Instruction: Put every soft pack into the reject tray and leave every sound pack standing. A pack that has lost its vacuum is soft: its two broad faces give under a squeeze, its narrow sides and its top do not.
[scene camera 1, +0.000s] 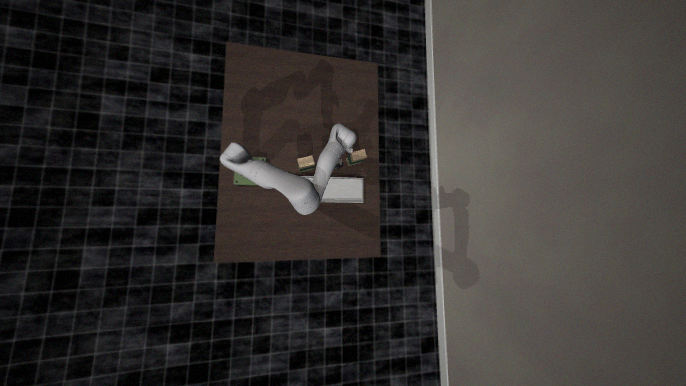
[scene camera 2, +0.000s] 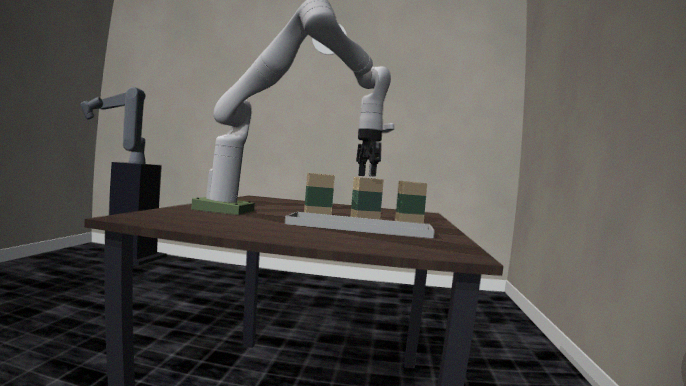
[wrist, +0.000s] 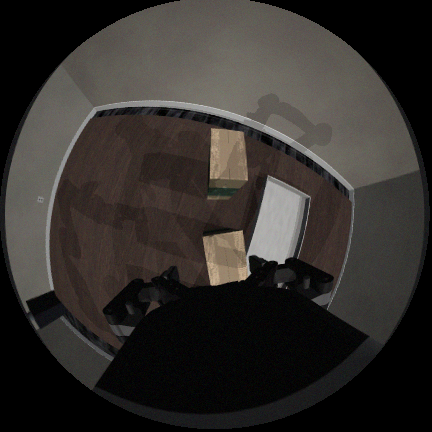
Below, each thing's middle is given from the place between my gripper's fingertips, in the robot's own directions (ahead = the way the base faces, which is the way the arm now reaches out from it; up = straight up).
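Labels:
The white reject tray (scene camera 2: 298, 218) is ahead of my hand by 1 cm, and it is also 16 cm to the right of the hand and 13 cm below it.

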